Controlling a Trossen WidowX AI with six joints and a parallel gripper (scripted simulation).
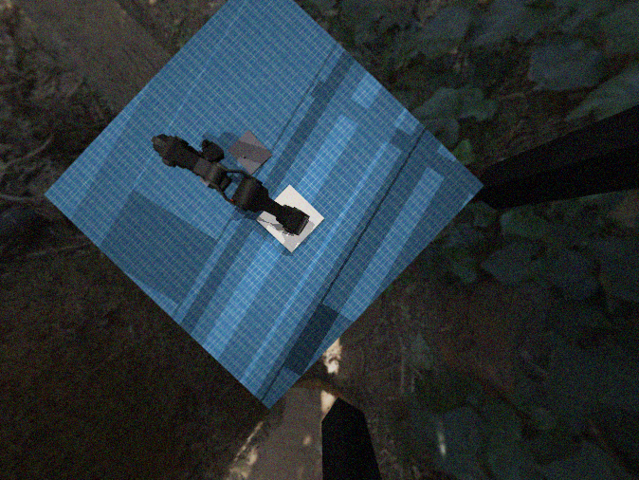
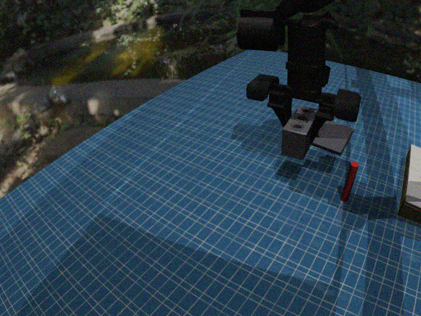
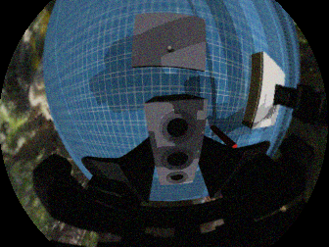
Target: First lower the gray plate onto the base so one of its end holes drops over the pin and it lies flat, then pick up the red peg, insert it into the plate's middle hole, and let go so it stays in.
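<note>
The dark square base is 140 mm to the right of my gripper tip, 70 mm below it and 20 mm behind it. The rest, counted from my gripper tip: gray plate 30 mm above; red peg 100 mm behind, 50 mm to the left, 30 mm below.
</note>
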